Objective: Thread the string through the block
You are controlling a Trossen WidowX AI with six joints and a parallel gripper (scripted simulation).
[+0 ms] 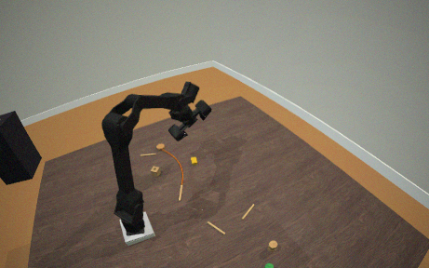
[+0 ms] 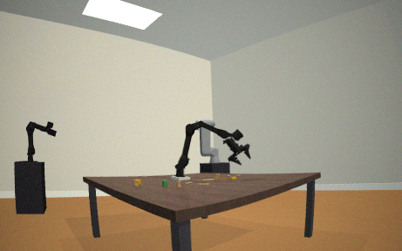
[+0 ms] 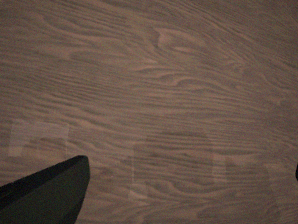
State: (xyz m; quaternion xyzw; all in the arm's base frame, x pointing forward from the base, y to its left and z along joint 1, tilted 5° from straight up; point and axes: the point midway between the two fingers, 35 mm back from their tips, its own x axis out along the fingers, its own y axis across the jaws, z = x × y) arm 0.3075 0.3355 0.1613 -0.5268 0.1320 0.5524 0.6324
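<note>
The wooden block lies 21 cm behind my gripper tip, 10 cm to the right of it and 10 cm below it. The rest, counted from my gripper tip: wooden cylinder: 58 cm to the right, 10 cm below, 8 cm ahead; then yellow block: 11 cm below, 8 cm to the right, 4 cm behind; then round wooden button: 17 cm behind, 11 cm below, 7 cm to the left.
</note>
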